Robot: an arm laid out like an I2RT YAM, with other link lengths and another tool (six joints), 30 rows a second.
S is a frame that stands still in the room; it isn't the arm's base.
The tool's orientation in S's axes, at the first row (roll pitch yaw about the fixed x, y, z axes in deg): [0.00 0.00 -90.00]
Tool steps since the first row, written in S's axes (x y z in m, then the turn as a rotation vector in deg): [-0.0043 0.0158 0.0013 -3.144 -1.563 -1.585]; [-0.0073 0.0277 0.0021 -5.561 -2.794 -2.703]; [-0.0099 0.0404 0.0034 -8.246 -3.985 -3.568]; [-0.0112 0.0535 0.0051 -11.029 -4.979 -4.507]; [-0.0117 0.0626 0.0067 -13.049 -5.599 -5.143]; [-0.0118 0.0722 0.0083 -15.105 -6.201 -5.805]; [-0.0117 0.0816 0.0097 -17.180 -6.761 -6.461]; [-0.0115 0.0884 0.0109 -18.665 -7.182 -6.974]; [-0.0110 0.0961 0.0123 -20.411 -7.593 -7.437]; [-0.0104 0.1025 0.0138 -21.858 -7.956 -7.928]
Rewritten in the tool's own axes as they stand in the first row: [-0.0158 -0.0043 0.0013 1.563 -3.144 -1.585]; [-0.0277 -0.0073 0.0021 2.794 -5.561 -2.703]; [-0.0404 -0.0099 0.0034 3.985 -8.246 -3.568]; [-0.0535 -0.0112 0.0051 4.979 -11.029 -4.507]; [-0.0626 -0.0117 0.0067 5.599 -13.049 -5.143]; [-0.0722 -0.0118 0.0083 6.201 -15.105 -5.805]; [-0.0816 -0.0117 0.0097 6.761 -17.180 -6.461]; [-0.0884 -0.0115 0.0109 7.182 -18.665 -6.974]; [-0.0961 -0.0110 0.0123 7.593 -20.411 -7.437]; [-0.1025 -0.0104 0.0138 7.956 -21.858 -7.928]
